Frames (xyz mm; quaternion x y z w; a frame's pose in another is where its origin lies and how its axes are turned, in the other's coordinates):
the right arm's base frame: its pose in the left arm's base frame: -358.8 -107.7 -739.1 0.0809 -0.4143 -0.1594 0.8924
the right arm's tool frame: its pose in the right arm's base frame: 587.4 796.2 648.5 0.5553 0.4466 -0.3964 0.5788
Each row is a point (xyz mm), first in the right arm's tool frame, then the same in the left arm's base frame.
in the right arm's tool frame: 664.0 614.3 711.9
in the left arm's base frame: 397.3 -465.1 431.4
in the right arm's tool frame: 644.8 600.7 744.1
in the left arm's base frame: 369.6 -491.2 419.6
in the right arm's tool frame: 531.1 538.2 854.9
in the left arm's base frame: 224.8 -574.2 384.2
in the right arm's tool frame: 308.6 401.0 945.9
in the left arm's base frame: -44.2 -611.8 330.8
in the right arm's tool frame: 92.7 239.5 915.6
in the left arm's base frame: -297.0 -526.7 281.3
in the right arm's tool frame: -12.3 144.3 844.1
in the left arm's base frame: -417.1 -426.2 255.5
